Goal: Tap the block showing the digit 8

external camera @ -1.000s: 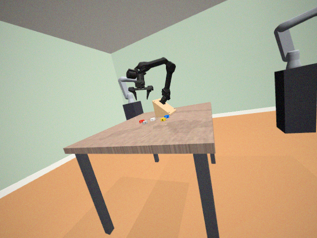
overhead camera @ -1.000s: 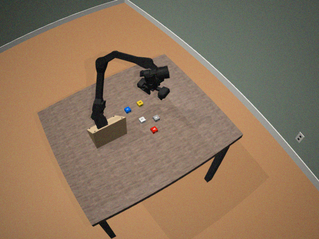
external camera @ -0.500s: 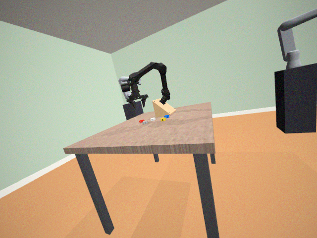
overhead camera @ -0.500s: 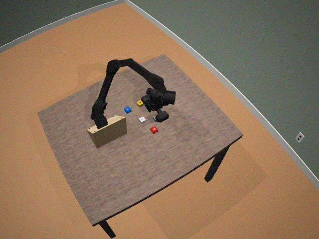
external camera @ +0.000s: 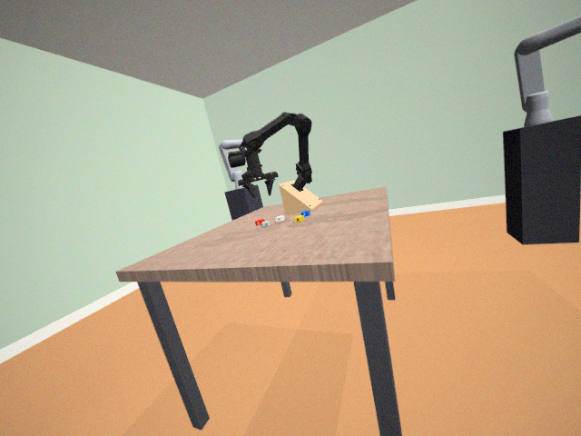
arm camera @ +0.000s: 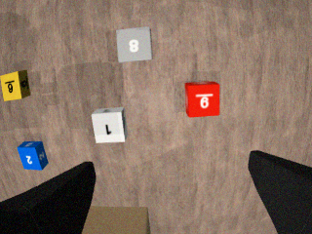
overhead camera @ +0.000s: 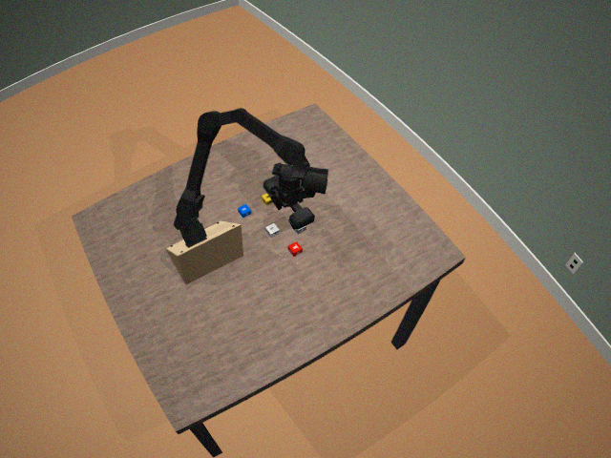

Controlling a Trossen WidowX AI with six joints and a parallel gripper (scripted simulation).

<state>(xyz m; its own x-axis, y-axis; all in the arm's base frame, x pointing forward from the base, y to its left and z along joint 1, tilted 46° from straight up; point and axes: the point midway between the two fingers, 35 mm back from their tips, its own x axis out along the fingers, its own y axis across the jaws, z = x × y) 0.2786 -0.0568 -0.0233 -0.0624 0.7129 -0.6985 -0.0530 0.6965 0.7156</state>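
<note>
Now: gripper tip 110 mm above the grey block, 60 mm short of it and 30 mm to the right of it. Round my gripper tip: blue block 170 mm to the left, 110 mm below, 60 mm behind; white block 110 mm below, 60 mm to the left, 20 mm behind; red block 110 mm below, 40 mm to the right, 10 mm ahead.
</note>
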